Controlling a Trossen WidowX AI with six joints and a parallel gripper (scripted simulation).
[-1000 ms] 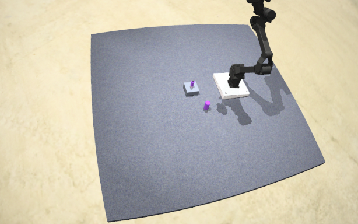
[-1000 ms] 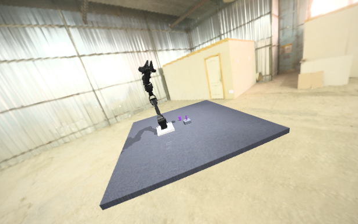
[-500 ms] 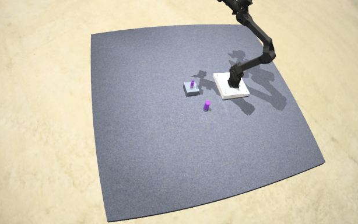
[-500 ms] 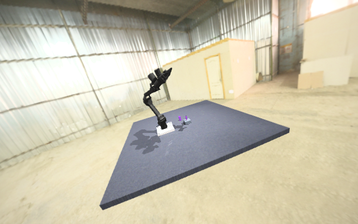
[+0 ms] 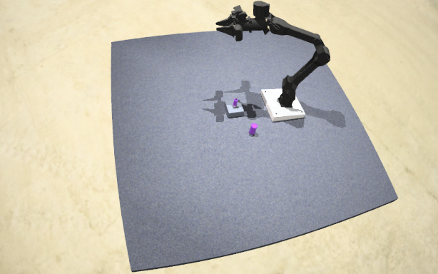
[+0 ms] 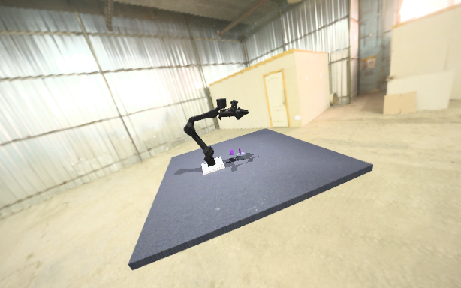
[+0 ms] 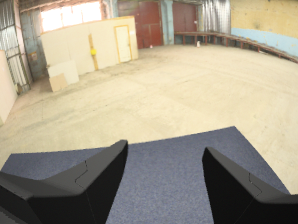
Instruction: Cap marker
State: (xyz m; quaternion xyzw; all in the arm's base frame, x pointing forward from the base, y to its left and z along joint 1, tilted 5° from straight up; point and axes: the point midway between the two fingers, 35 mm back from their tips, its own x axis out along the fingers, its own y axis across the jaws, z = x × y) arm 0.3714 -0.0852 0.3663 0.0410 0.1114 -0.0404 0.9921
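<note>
My gripper tip is now 190 mm past the cap, 260 mm to the right of it and 380 mm above it. From my gripper tip the other things lie so: holder block: 120 mm behind, 140 mm to the left, 390 mm below.
</note>
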